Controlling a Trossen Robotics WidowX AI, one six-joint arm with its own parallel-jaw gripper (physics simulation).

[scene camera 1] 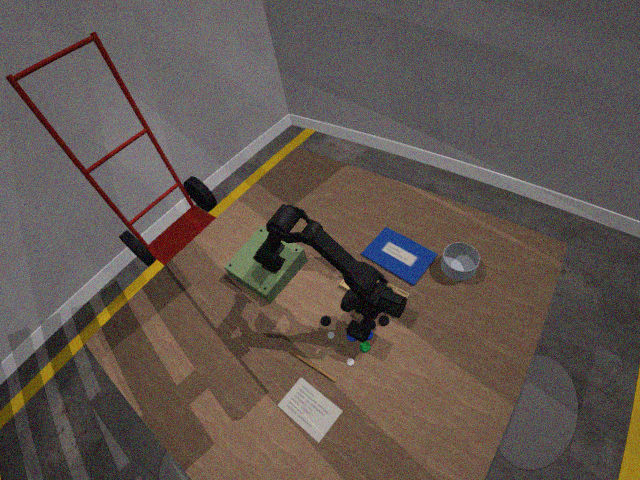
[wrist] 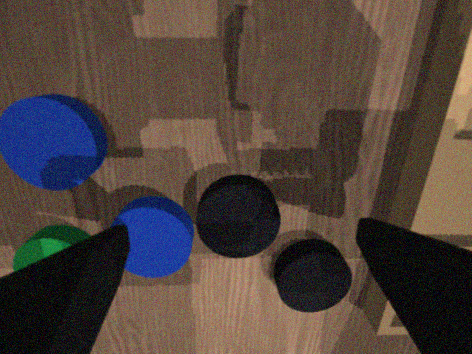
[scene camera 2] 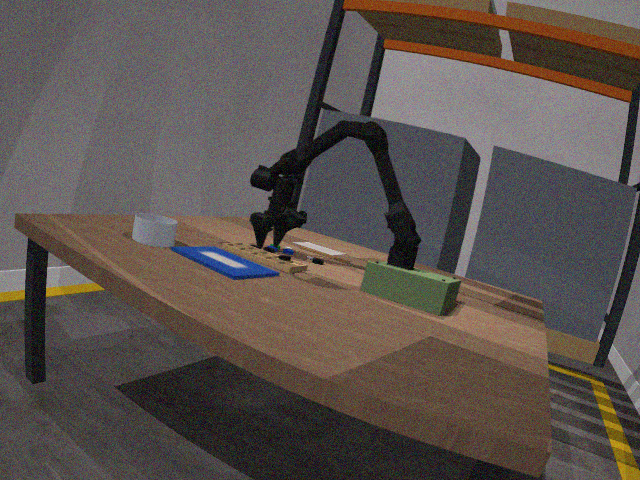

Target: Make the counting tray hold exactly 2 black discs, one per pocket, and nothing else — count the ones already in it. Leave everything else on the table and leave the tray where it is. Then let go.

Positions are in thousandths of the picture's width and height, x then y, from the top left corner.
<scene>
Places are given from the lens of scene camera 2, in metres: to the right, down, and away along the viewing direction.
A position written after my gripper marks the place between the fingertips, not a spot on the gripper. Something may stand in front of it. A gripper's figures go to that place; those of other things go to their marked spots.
my gripper (scene camera 2: 418, 518): -0.15, 0.02, 1.39
wooden counting tray (scene camera 2: 401, 530): -0.17, 0.04, 1.26
grey bowl (scene camera 2: 241, 480): -0.40, -0.02, 1.08
</scene>
